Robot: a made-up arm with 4 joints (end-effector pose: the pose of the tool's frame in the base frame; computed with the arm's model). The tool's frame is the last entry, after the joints. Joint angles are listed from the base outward.
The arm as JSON. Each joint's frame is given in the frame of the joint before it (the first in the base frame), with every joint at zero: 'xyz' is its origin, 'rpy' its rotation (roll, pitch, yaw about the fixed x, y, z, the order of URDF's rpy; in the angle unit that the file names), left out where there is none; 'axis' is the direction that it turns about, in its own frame. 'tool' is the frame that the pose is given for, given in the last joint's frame.
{
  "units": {
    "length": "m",
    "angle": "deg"
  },
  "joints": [
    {
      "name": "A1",
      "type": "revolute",
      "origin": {
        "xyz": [
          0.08,
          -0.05,
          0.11
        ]
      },
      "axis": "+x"
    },
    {
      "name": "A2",
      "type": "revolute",
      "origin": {
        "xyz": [
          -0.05,
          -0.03,
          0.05
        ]
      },
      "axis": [
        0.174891,
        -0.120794,
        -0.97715
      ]
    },
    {
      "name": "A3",
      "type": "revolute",
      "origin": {
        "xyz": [
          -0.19,
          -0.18,
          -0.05
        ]
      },
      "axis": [
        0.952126,
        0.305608,
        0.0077
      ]
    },
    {
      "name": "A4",
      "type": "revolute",
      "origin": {
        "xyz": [
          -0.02,
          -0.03,
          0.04
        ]
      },
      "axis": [
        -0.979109,
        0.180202,
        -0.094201
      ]
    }
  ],
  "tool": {
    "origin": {
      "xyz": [
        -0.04,
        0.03,
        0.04
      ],
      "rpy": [
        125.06,
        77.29,
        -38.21
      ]
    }
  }
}
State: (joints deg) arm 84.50 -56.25 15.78 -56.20
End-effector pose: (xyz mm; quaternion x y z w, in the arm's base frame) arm 88.9 -221.1 -241.6 -0.3355 -0.8881 0.0188 0.3137
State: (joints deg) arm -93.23 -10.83 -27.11 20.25
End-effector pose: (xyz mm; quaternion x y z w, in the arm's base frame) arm -195.1 21.0 320.0 0.1077 -0.5219 -0.2407 0.8112
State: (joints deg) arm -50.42 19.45 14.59 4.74
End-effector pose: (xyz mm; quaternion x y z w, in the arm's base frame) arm -264.6 -90.7 254.4 0.6955 -0.2804 -0.5955 0.2880
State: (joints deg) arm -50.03 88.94 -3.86 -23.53
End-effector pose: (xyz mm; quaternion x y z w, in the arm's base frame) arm -177.5 119.2 -31.0 -0.8537 0.4795 0.1772 0.0990
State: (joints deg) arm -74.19 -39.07 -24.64 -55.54
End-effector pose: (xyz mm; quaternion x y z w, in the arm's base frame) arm -60.6 -19.6 471.5 0.4157 0.0864 -0.6937 0.5817
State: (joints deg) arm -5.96 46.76 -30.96 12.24
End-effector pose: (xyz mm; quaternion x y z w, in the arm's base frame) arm -247.0 11.8 122.4 0.5966 -0.4746 -0.6361 0.1188
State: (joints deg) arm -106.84 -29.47 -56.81 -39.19
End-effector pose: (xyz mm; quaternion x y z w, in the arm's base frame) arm -146.3 116.1 357.8 0.0674 -0.2130 -0.3941 0.8915
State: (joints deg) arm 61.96 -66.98 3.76 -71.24
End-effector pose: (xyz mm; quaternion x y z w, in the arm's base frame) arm 143.7 -343.1 -131.0 -0.3474 -0.9101 0.1324 0.1829
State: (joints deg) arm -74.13 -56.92 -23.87 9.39
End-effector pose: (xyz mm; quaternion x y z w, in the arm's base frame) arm 7.2 -22.3 447.1 0.1107 -0.1010 -0.4091 0.9001
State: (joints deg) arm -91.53 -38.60 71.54 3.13
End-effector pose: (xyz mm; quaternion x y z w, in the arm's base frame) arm 15.9 50.8 478.4 0.3066 -0.1575 -0.8991 0.2699
